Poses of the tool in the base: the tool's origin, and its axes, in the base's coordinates. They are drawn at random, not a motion.
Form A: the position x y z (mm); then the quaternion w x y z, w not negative.
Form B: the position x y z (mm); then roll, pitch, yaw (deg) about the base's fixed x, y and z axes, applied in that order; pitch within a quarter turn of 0, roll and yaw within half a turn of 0. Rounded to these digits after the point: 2 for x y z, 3 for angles.
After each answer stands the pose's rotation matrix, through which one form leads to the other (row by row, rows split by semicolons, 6 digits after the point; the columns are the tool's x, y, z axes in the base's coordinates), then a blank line. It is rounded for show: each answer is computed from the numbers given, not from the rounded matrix.
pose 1, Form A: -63.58 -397.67 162.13 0.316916 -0.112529 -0.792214 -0.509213
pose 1, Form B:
-63.58 -397.67 162.13 110.878 -38.078 -169.425
-0.773803 0.501050 -0.387528; -0.144461 0.456078 0.878136; 0.616733 0.735487 -0.280532

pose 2, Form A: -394.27 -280.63 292.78 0.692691 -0.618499 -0.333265 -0.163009
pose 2, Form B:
-394.27 -280.63 292.78 -89.021 -41.555 14.425
0.724725 0.638078 -0.260058; 0.186419 0.181774 0.965508; 0.663342 -0.748207 0.012786

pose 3, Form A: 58.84 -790.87 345.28 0.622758 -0.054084 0.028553 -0.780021
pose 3, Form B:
58.84 -790.87 345.28 -6.433 -2.798 -102.636
-0.218495 0.968439 0.119936; -0.974617 -0.222715 0.022819; 0.048810 -0.111906 0.992519

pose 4, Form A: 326.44 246.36 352.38 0.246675 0.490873 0.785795 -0.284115
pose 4, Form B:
326.44 246.36 352.38 -164.090 41.805 122.125
-0.396390 0.911619 0.108743; 0.631283 0.356645 -0.688685; -0.666601 -0.204340 -0.716860

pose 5, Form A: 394.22 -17.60 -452.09 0.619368 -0.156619 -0.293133 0.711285
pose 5, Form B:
394.22 -17.60 -452.09 -38.106 -8.066 100.693
-0.183707 -0.789274 -0.585916; 0.972915 -0.060912 -0.222993; 0.140313 -0.611012 0.779087

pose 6, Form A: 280.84 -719.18 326.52 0.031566 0.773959 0.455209 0.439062
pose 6, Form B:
280.84 -719.18 326.52 143.779 -40.609 74.724
0.200018 0.676908 0.708370; 0.732345 -0.583577 0.350869; 0.650894 0.448592 -0.612456

